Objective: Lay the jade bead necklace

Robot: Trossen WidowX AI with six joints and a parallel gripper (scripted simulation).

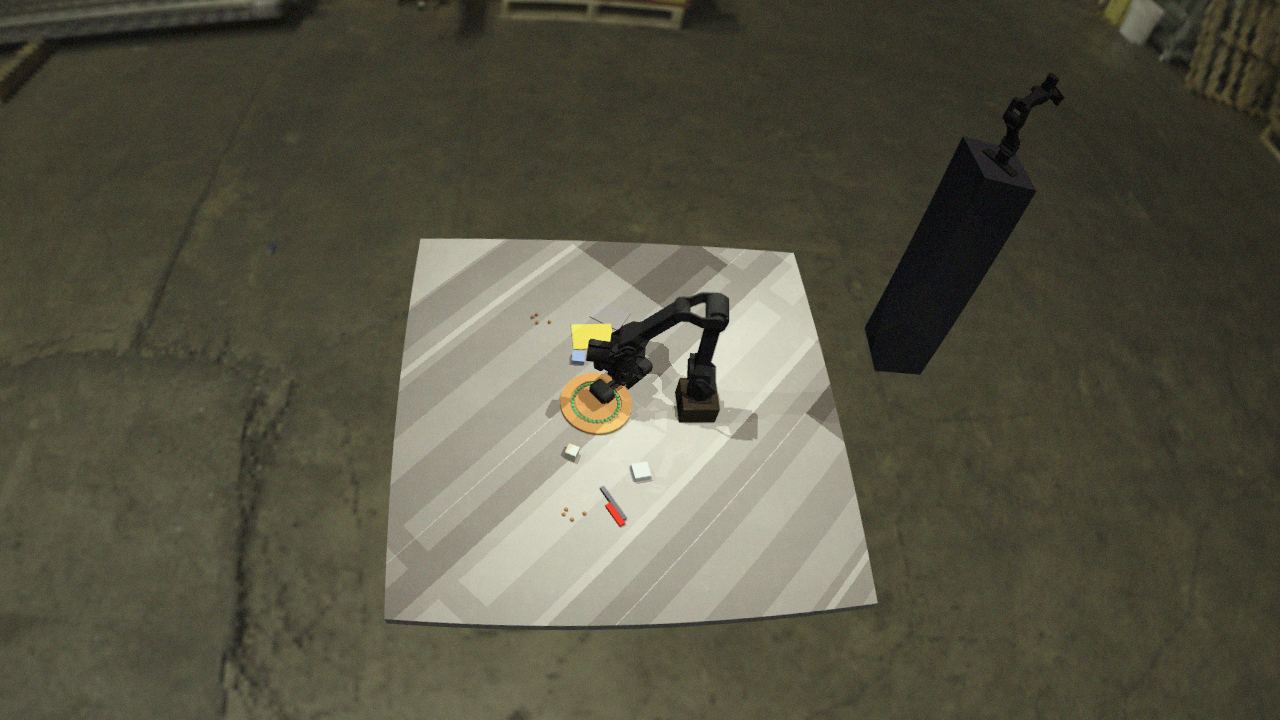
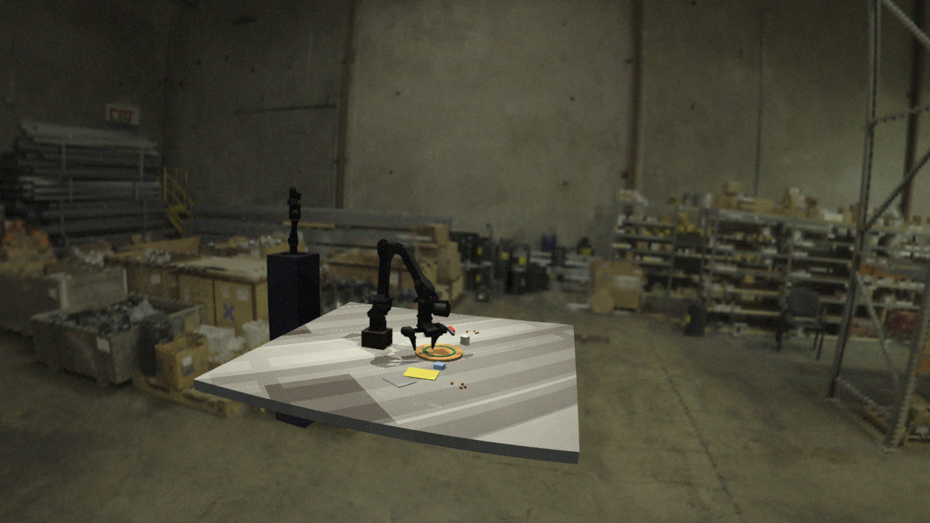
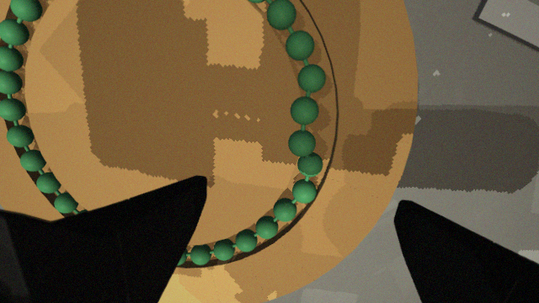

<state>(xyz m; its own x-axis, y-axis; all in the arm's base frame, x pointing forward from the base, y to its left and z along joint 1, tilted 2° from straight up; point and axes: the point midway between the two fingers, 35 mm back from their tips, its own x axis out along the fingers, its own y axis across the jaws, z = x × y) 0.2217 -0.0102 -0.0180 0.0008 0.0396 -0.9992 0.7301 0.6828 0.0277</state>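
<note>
The white strip is 130 mm to the right of my gripper tip, 40 mm behind it and 20 mm below it. Also, from my gripper tip: yellow pad (210 mm to the right, 70 mm ahead, 10 mm below); blue block (120 mm to the right, 110 mm ahead, 10 mm below); cream cube (200 mm to the left, 120 mm ahead).
</note>
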